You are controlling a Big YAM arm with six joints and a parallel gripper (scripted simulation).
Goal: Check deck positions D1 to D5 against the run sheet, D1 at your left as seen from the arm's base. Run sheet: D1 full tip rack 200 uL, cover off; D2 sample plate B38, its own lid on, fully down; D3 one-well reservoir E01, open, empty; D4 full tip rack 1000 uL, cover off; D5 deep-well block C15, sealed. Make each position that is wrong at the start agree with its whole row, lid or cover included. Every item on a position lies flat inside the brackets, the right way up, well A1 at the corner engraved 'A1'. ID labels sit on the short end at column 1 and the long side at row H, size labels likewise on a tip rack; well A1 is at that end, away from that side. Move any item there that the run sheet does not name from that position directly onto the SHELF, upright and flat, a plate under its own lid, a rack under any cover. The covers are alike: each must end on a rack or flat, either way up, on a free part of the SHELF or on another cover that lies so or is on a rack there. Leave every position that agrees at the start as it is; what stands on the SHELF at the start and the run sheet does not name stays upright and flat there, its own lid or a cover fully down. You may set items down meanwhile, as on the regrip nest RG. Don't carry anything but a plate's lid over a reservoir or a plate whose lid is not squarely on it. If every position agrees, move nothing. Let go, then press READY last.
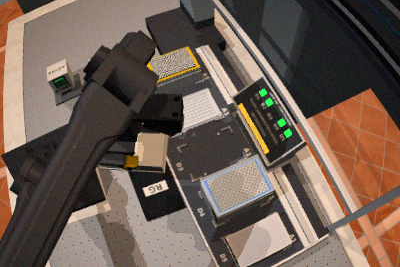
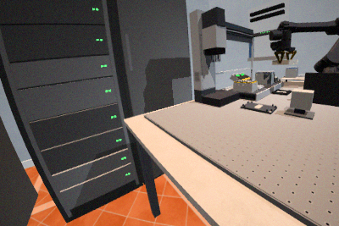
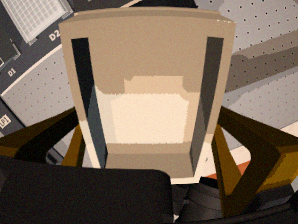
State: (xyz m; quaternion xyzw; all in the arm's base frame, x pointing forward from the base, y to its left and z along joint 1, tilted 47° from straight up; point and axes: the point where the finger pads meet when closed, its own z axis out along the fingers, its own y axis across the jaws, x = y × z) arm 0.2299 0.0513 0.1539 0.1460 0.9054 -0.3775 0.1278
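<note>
The one-well reservoir is 1 cm below my hand. From my hand the other things lie so: blue-framed tip rack: 18 cm ahead, 11 cm to the right, 11 cm below; then yellow-framed tip rack: 15 cm ahead, 26 cm to the left, 13 cm below; then black regrip nest: 1 cm ahead, 2 cm to the right, 22 cm below.
</note>
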